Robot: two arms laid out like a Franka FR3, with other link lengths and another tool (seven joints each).
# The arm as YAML. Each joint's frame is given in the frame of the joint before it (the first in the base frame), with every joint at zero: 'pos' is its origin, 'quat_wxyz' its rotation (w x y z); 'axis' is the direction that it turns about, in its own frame. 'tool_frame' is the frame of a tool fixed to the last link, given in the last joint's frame.
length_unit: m
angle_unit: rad
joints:
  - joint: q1
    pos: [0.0, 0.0, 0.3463]
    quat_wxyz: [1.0, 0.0, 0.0, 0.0]
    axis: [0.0, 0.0, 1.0]
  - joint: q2
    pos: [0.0, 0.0, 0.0]
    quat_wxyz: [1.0, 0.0, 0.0, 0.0]
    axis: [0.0, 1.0, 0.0]
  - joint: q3
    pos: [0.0, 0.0, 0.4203]
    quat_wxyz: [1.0, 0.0, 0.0, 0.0]
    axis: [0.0, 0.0, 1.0]
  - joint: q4
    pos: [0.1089, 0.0, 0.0]
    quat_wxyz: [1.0, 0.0, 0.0, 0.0]
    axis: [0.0, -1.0, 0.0]
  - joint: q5
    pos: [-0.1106, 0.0, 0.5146]
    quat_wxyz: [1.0, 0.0, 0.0, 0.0]
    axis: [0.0, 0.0, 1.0]
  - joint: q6
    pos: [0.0, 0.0, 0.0]
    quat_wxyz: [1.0, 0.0, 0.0, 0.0]
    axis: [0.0, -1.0, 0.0]
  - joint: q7
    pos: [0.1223, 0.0, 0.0]
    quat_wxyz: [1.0, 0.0, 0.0, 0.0]
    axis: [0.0, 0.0, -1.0]
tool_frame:
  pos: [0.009, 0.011, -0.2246]
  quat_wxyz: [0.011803, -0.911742, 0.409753, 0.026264]
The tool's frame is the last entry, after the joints.
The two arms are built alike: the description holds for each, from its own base.
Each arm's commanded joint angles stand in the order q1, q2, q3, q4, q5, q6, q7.
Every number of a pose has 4 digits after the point. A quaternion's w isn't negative.
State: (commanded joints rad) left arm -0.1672 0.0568 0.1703 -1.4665 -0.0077 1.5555 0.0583; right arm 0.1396 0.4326 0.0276 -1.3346 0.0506 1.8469 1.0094
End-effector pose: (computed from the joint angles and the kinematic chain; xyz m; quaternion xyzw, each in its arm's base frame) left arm 0.7802 0.0078 0.6750 -0.9002 0.4348 0.0115 0.0206; right arm 0.9414 0.1623 0.4776 -0.6581 0.7492 0.0234 0.0715
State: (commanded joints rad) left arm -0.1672 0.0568 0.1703 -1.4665 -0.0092 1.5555 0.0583; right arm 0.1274 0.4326 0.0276 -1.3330 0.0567 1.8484 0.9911
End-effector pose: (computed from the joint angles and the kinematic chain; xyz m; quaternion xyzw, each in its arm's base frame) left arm 0.7802 0.0074 0.6750 -0.9002 0.4348 0.0112 0.0199; right arm 0.9437 0.1522 0.4790 -0.6597 0.7474 0.0244 0.0744
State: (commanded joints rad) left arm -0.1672 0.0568 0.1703 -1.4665 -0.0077 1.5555 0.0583; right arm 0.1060 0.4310 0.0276 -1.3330 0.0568 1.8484 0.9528
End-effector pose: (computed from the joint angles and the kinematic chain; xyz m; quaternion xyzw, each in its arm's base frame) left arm 0.7802 0.0078 0.6750 -0.9002 0.4348 0.0115 0.0206; right arm 0.9466 0.1325 0.4806 -0.6660 0.7418 0.0226 0.0751
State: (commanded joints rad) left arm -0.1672 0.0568 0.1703 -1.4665 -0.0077 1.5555 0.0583; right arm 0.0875 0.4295 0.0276 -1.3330 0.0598 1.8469 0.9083
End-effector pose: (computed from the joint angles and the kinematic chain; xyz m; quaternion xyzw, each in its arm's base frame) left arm 0.7802 0.0078 0.6750 -0.9002 0.4348 0.0115 0.0206; right arm 0.9482 0.1161 0.4819 -0.6754 0.7332 0.0223 0.0758
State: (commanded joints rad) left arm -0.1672 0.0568 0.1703 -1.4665 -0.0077 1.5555 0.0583; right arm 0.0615 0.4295 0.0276 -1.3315 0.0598 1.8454 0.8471
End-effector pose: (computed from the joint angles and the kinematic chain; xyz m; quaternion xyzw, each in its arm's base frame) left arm 0.7802 0.0078 0.6750 -0.9002 0.4348 0.0115 0.0206; right arm 0.9508 0.0923 0.4827 -0.6883 0.7212 0.0203 0.0755
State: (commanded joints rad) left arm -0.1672 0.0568 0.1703 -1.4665 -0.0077 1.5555 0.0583; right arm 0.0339 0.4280 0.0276 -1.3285 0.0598 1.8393 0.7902
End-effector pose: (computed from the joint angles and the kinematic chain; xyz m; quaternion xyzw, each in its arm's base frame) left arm 0.7802 0.0078 0.6750 -0.9002 0.4348 0.0115 0.0206; right arm 0.9520 0.0668 0.4853 -0.6990 0.7109 0.0188 0.0746
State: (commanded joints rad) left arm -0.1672 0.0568 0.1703 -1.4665 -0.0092 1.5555 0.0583; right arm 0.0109 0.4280 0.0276 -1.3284 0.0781 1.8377 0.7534
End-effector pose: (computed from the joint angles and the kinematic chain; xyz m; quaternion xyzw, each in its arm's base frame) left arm 0.7802 0.0074 0.6750 -0.9002 0.4348 0.0112 0.0199; right arm 0.9528 0.0487 0.4854 -0.7021 0.7071 0.0243 0.0800
